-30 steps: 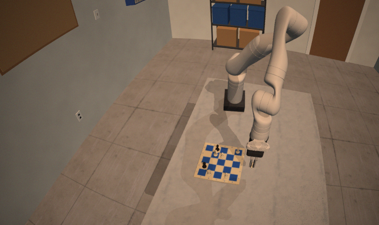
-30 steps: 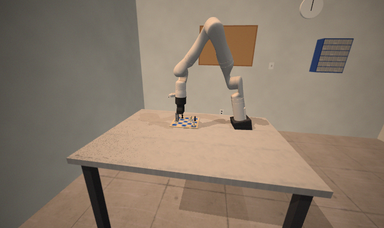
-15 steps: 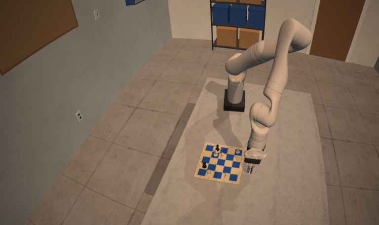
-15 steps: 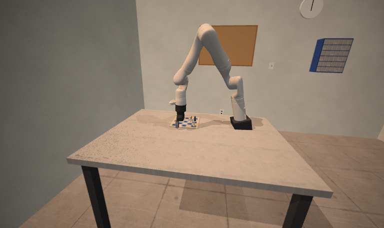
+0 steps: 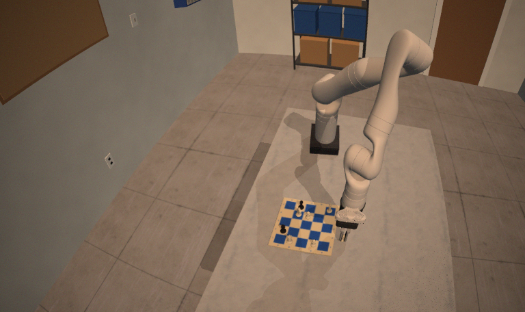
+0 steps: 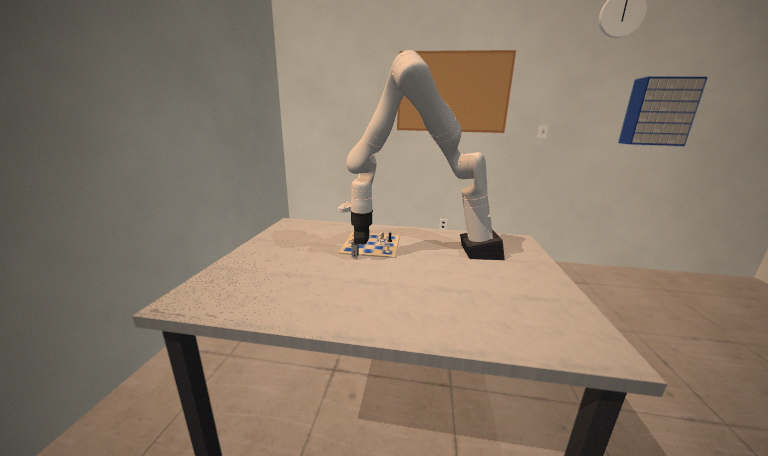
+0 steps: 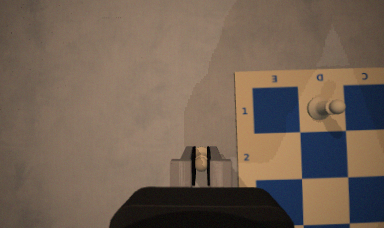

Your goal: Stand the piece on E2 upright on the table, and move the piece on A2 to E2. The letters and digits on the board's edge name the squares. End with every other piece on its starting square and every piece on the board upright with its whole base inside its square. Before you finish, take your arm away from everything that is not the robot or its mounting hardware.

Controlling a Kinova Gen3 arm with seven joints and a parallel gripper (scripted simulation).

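Now: the chessboard 14 cm to the right of my hand, 2 cm below it and 2 cm behind it.
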